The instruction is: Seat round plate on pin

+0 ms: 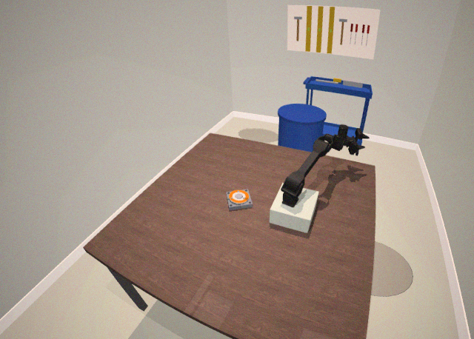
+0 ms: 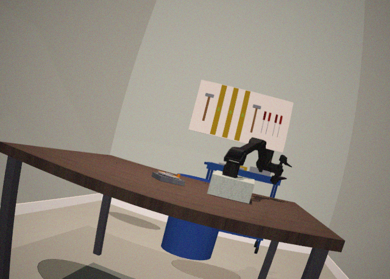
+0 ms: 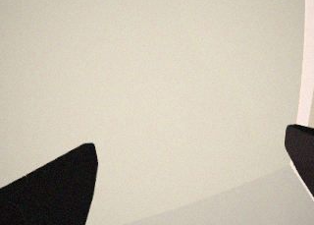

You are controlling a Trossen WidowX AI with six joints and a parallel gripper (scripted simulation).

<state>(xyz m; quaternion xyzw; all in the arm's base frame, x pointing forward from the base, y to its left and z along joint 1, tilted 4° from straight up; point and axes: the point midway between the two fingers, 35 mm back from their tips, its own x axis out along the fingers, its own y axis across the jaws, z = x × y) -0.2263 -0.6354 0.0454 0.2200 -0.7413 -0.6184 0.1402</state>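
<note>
The round plate is 51 cm ahead of my gripper tip, 68 cm to the left of it and 15 cm below it. Round my gripper tip: base 54 cm ahead, 68 cm to the left, 16 cm below.
</note>
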